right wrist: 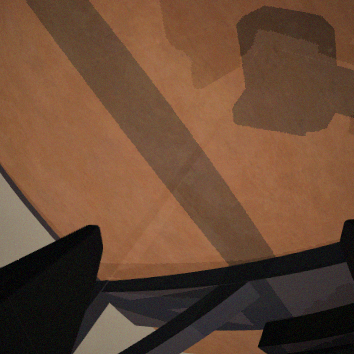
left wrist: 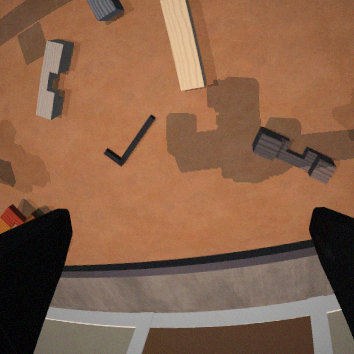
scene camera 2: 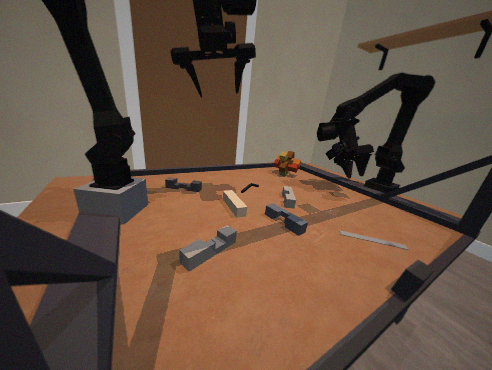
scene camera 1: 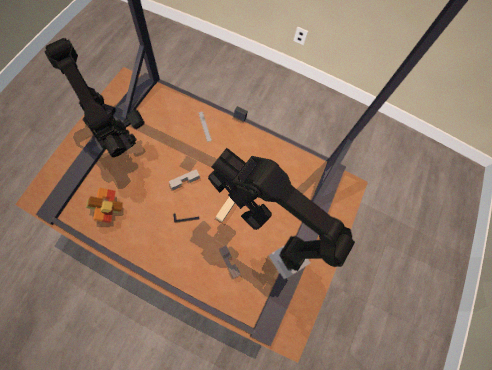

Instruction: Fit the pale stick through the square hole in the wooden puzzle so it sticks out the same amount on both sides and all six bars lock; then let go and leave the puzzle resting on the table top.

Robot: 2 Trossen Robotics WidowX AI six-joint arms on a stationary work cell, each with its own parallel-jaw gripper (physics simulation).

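The pale stick (scene camera 1: pixel 225 209) (scene camera 2: pixel 234 202) (left wrist: pixel 183 45) lies flat on the table top, its far part under the left arm in scene camera 1. The wooden puzzle (scene camera 1: pixel 105 205) (scene camera 2: pixel 287 163), of orange, red and yellow bars, rests on the table top near a table corner; its edge shows in the left wrist view (left wrist: pixel 13 216). Its square hole cannot be made out. My left gripper (scene camera 2: pixel 219 95) (left wrist: pixel 194 222) is open and empty, high above the table near the stick. My right gripper (scene camera 2: pixel 355 172) (right wrist: pixel 227 237) is open and empty, over the table on the puzzle's side, apart from it.
Loose notched bars lie about: light grey (scene camera 1: pixel 184 179) (scene camera 2: pixel 288 196) (left wrist: pixel 50 80), dark grey (scene camera 1: pixel 230 262) (scene camera 2: pixel 183 185) (left wrist: pixel 293 154), blue-grey (scene camera 2: pixel 286 218) and a larger grey one (scene camera 2: pixel 208 247). A black L-shaped key (scene camera 1: pixel 186 218) (scene camera 2: pixel 250 187) (left wrist: pixel 131 141) and a thin grey strip (scene camera 1: pixel 205 126) (scene camera 2: pixel 373 239) also lie there. Frame posts (scene camera 1: pixel 144 40) rise at the edges.
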